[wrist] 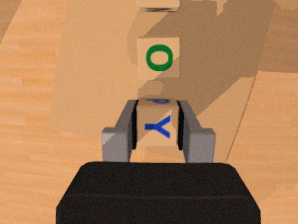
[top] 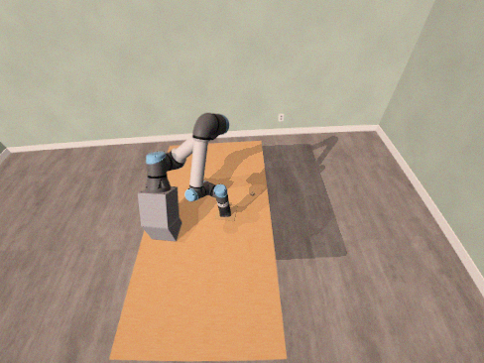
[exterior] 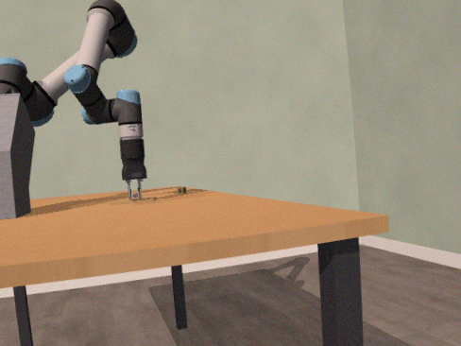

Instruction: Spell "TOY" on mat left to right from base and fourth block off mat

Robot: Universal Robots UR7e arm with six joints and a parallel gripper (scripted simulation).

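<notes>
My hand is 1 cm above the Y block. The rest, counted from my hand: O block (4 cm to the left, 1 cm below, 1 cm behind); T block (8 cm to the left, 1 cm below, 1 cm behind); tan mat (4 cm to the left, 2 cm below, 1 cm behind).
</notes>
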